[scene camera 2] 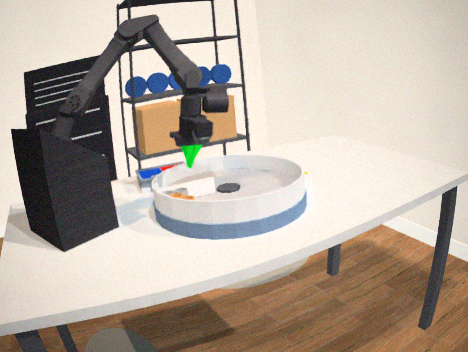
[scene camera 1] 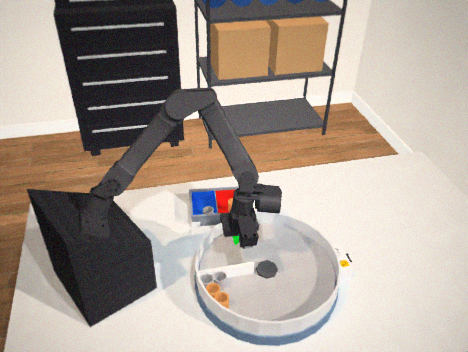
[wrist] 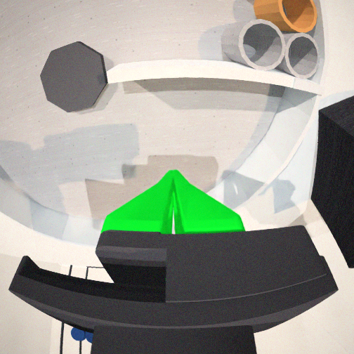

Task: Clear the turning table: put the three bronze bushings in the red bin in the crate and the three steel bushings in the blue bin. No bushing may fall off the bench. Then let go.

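Frame: origin at the arm's base, x ahead, y left, z up, level; metres.
Seen in the pictures: gripper, between the fingertips: (scene camera 2: pixel 189 167) (scene camera 1: pixel 235 243); arm's base, origin of its link: (scene camera 2: pixel 57 142) (scene camera 1: pixel 93 216).
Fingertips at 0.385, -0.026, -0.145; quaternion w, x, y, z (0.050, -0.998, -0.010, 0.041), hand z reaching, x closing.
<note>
Offsets run from my fingertips to a thing's middle, as dx, dy, dz. "spot": to the spot under its first point.
Two steel bushings {-0.061, -0.094, -0.045} (scene camera 1: pixel 220 276) (wrist: pixel 261 45) stand side by side in the turning table (scene camera 1: pixel 280 327) (scene camera 2: pixel 230 212), against the white divider {spot: -0.013, -0.073, -0.036} (scene camera 1: pixel 235 270) (scene camera 2: pixel 200 186) (wrist: pixel 200 70) near the wall. Two bronze bushings {-0.089, -0.133, -0.045} (scene camera 1: pixel 213 288) {-0.070, -0.167, -0.045} (scene camera 2: pixel 182 196) stand beside them; part of one bronze bushing (wrist: pixel 298 14) shows in the wrist view. In the crate {-0.011, +0.276, -0.092} (scene camera 1: pixel 206 218), one steel bushing {-0.045, +0.241, -0.092} (scene camera 1: pixel 208 210) is in the blue bin {spot: -0.055, +0.343, -0.106} (scene camera 1: pixel 201 198) (scene camera 2: pixel 150 173). A bronze bushing {+0.048, +0.268, -0.092} (scene camera 1: pixel 230 204), partly hidden by the arm, is in the red bin (scene camera 1: pixel 224 195) (scene camera 2: pixel 171 167). My gripper (scene camera 2: pixel 190 166) (wrist: pixel 173 177) is shut and empty, above the turning table on the divider's other side.
A dark round hub {+0.084, -0.065, -0.060} (scene camera 1: pixel 266 269) (scene camera 2: pixel 228 188) (wrist: pixel 74 76) stands at the turning table's centre. The black arm base (scene camera 1: pixel 105 280) (scene camera 2: pixel 70 195) (wrist: pixel 337 175) stands to the left. The raised rim surrounds the turning table. A shelf rack (scene camera 1: pixel 272 11) and drawer cabinet (scene camera 1: pixel 120 65) stand behind the bench.
</note>
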